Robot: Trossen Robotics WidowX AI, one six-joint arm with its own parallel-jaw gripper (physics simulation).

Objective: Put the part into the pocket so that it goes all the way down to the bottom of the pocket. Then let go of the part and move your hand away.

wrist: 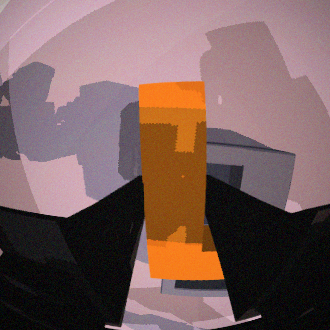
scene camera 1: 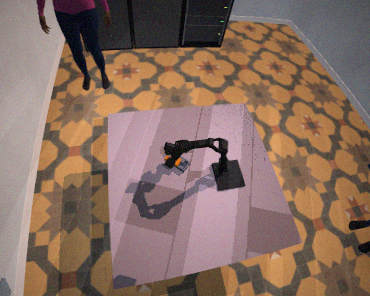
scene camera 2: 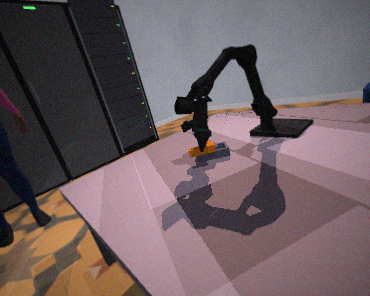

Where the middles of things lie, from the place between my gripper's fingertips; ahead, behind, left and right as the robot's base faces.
Scene:
I see the orange block (wrist: 172, 123) 1 cm behind my hand. Also, from my hand: grey pocket block (wrist: 265, 173) (6 cm behind, 1 cm to the left, 3 cm below).

